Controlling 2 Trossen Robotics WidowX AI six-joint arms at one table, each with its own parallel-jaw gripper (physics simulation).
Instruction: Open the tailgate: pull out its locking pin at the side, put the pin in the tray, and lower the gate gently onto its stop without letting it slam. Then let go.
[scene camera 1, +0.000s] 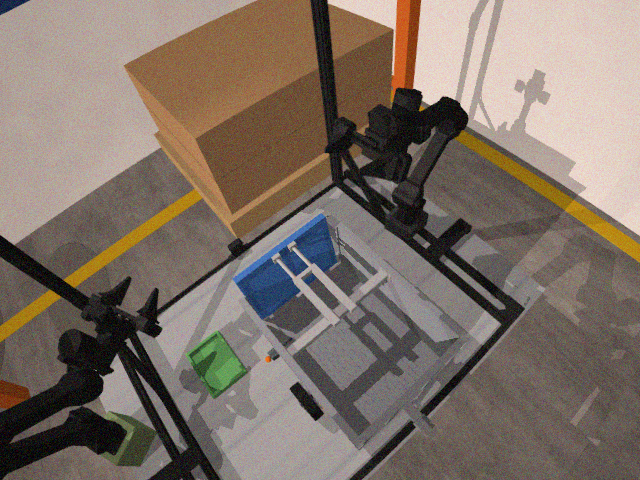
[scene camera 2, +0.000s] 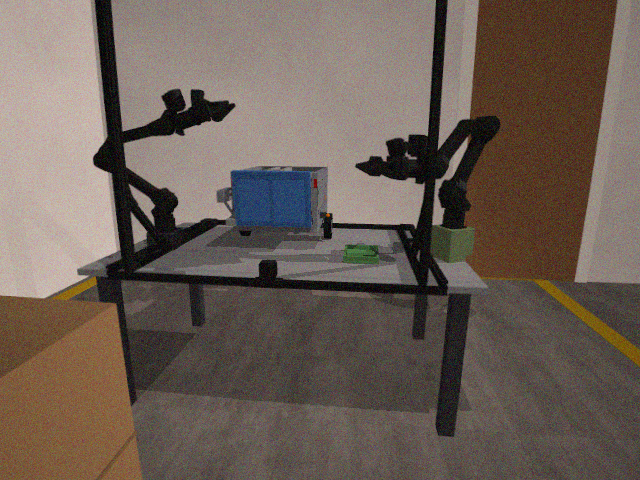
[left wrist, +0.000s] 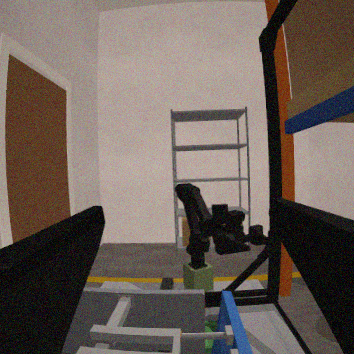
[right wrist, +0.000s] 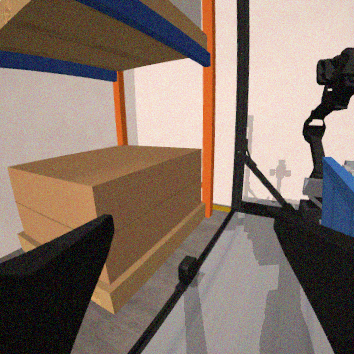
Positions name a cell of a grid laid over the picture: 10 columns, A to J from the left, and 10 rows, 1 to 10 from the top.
Labels:
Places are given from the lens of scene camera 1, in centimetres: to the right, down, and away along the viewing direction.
my left gripper (scene camera 1: F4): 4, -15, 68
my right gripper (scene camera 1: C6): -41, 10, 81
blue tailgate (scene camera 1: E6): -13, 12, 89

